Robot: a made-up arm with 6 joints.
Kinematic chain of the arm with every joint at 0, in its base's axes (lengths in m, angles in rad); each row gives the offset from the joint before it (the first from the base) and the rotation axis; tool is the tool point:
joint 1: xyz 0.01 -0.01 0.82 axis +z
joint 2: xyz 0.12 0 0 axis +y
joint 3: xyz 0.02 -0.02 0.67 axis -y
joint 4: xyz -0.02 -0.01 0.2 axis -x
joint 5: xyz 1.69 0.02 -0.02 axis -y
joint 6: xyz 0.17 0.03 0 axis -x
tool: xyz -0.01 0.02 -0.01
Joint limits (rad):
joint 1: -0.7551..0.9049
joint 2: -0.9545..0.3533
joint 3: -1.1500..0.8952
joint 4: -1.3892..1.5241
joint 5: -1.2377..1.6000
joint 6: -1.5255..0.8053
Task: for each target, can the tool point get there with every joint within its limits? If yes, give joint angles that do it. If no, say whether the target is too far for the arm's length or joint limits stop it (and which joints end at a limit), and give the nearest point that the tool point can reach.
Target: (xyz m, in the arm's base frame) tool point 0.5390 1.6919 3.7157
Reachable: no: too far | nearest point 0.7244 1.0372 2.9655 | short by 1.013 m
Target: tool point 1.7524 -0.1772 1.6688
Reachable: yes | joints -0.1325 -0.3005 -0.3062 0.5732 0.5556 -0.3560
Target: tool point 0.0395 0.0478 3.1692
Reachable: yes | joints 0.2524 -0.5214 0.7348 0.0588 1.1125 -0.1993
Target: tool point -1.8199 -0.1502 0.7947
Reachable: no: joint limits stop it (at a limit: joint 2, joint 3, joint 5, joint 6) | nearest point -1.1936 -0.1022 2.7089 | short by 2.015 m
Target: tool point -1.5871 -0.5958 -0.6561
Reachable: no: joint limits stop it (at a limit: joint 1, joint 2, joint 3, joint 5) | nearest point 0.3014 -0.5090 -0.2642 | short by 1.931 m
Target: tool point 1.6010 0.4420 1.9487
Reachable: yes | joints 0.3150 -0.3732 -0.1577 1.2072 -0.2703 -0.4506
